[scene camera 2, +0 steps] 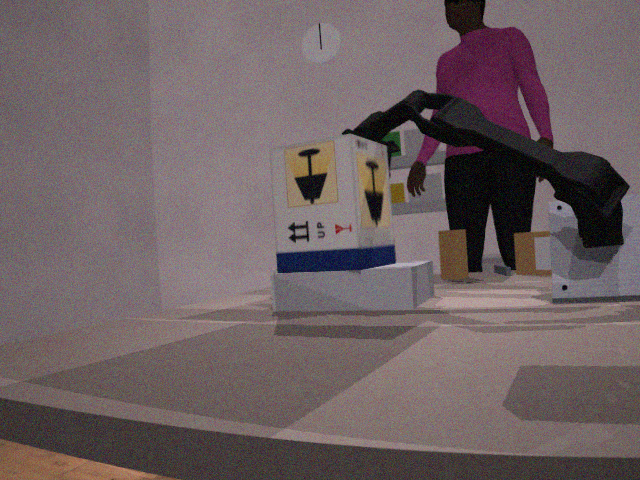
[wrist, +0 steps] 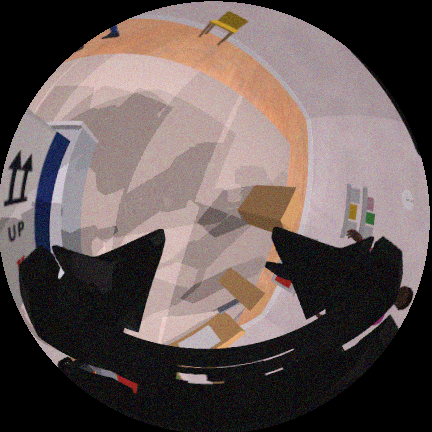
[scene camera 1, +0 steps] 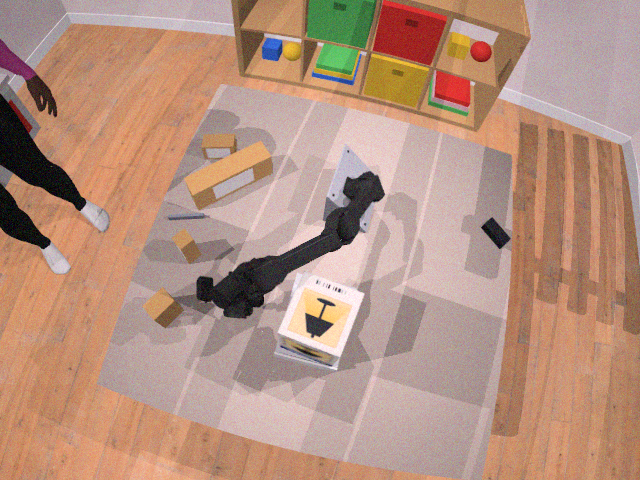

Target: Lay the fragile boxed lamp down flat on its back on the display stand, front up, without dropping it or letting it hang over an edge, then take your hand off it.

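Frame: origin at the arm's base, x ahead, y left, z up, level; metres.
Seen in the pictures: gripper, fingertip midpoint: point(wrist: 219, 233); arm's base, link origin: point(scene camera 2: 601, 231) point(scene camera 1: 350, 189).
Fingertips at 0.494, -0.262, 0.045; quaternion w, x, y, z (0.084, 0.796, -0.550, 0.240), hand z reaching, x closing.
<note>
Pixels of each thing's middle, then the offset from my fingertips to it, as dx, dy, dz.
- white boxed lamp, body centre: point(scene camera 2: 334, 207) point(scene camera 1: 318, 323) -0.021, +0.282, +0.036
- thin grey bar, body centre: point(scene camera 2: 502, 270) point(scene camera 1: 186, 216) point(wrist: 233, 302) -0.280, -0.263, -0.140
- black block, body centre: point(scene camera 1: 496, 233) -0.549, +0.830, -0.134
The white boxed lamp point(scene camera 1: 323, 315) point(scene camera 2: 315, 227) point(wrist: 17, 185) stands on the low pale display stand point(scene camera 2: 341, 291) point(wrist: 80, 185), its blue band low against the stand. A lamp picture faces up, and two side faces in scene camera 2 show lamp pictures too. The arrows and "UP" lie sideways. In scene camera 2 part of the stand's top shows to the right of the box. My gripper point(scene camera 1: 219, 304) point(wrist: 219, 233) is open and empty, left of the box in scene camera 1 and apart from it. In scene camera 2 it is mostly hidden behind the box.
Brown boxes point(scene camera 1: 163, 307) point(scene camera 1: 186, 246) point(scene camera 1: 229, 175) point(scene camera 1: 219, 146) and a thin grey bar point(scene camera 1: 186, 217) lie at left. A grey plate point(scene camera 1: 341, 175) is at the arm's base. A black block point(scene camera 1: 495, 233) lies at right. A person point(scene camera 2: 491, 103) stands beyond the mat.
</note>
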